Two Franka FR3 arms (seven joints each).
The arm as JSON. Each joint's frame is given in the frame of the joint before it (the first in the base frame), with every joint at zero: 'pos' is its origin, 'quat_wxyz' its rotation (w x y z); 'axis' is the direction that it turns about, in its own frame. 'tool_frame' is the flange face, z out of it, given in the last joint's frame.
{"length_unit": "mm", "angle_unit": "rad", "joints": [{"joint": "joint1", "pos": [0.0, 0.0, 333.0], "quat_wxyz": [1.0, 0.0, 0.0, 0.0], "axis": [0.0, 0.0, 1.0]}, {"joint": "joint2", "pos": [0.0, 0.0, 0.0], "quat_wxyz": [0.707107, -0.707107, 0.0, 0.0], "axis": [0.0, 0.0, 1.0]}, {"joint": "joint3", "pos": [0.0, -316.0, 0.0], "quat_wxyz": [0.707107, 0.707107, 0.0, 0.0], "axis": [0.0, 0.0, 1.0]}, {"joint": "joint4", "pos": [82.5, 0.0, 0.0], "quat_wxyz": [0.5, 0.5, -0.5, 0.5], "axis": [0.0, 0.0, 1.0]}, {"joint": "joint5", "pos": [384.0, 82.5, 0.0], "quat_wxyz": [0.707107, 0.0, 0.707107, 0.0], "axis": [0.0, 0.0, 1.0]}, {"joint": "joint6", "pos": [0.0, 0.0, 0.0], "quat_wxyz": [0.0, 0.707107, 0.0, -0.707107], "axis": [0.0, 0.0, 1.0]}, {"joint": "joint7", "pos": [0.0, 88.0, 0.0], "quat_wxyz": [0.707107, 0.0, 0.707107, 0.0], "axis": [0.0, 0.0, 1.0]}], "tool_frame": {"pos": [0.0, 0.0, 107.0], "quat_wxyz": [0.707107, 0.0, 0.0, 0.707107]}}
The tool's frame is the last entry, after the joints.
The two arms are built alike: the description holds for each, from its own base.
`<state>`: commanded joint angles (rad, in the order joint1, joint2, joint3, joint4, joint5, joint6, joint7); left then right.
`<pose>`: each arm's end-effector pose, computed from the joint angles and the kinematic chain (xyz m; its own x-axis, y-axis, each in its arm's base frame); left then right.
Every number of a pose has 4 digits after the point.
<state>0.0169 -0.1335 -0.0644 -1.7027 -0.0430 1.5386 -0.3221 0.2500 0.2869 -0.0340 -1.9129 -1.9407 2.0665 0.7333</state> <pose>0.5074 -0.0311 0.6306 0.9619 0.2705 -0.0402 0.2715 -0.9622 0.0229 0.6377 0.0916 0.3939 0.6779 0.7351 0.0114 0.0031 -0.0184 0.9998</pose>
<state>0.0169 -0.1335 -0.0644 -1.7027 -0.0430 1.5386 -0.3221 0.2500 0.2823 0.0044 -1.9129 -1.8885 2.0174 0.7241</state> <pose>0.5074 -0.0311 0.6306 0.9619 0.2705 -0.0402 0.2715 -0.9622 0.0229 0.6330 0.1070 0.3973 0.7001 0.7132 0.0342 -0.0061 -0.0419 0.9991</pose>
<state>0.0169 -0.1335 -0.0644 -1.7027 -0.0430 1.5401 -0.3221 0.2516 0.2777 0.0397 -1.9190 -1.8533 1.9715 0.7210</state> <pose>0.5076 -0.0311 0.6307 0.9619 0.2705 -0.0387 0.2715 -0.9621 0.0234 0.6268 0.1218 0.3982 0.7144 0.6981 0.0477 -0.0131 -0.0548 0.9984</pose>
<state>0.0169 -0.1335 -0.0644 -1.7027 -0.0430 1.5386 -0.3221 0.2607 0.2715 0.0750 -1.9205 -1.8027 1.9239 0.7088</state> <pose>0.5074 -0.0311 0.6306 0.9619 0.2705 -0.0402 0.2715 -0.9622 0.0229 0.6191 0.1406 0.4015 0.7306 0.6801 0.0603 -0.0141 -0.0733 0.9972</pose>
